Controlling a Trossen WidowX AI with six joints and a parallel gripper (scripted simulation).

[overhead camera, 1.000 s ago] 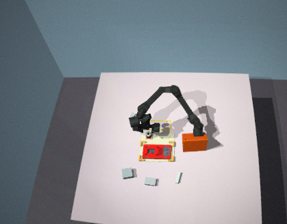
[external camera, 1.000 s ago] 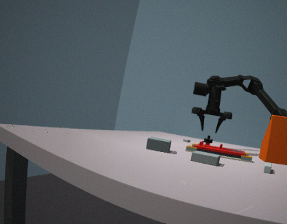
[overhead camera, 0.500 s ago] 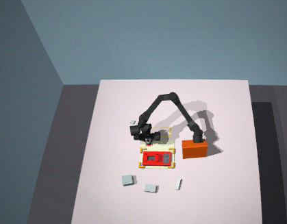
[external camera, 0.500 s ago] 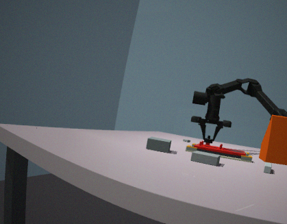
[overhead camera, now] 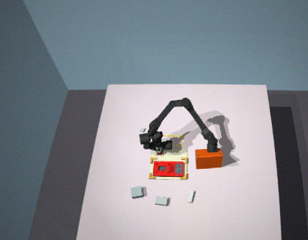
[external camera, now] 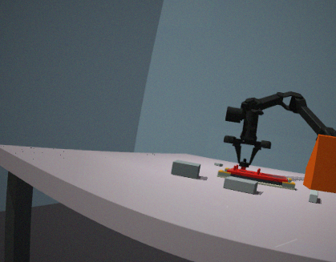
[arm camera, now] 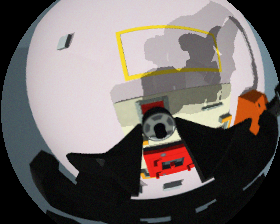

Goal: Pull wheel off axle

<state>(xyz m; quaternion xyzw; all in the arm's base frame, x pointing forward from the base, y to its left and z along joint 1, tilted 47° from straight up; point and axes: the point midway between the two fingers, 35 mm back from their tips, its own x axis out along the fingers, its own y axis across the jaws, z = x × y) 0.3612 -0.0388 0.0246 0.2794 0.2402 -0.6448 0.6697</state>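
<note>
Now: the wheel right at my gripper tip. Also, from my gripper tip: thin grey bar (32 cm to the left, 22 cm behind, 3 cm below); then upright axle (1 cm below).
</note>
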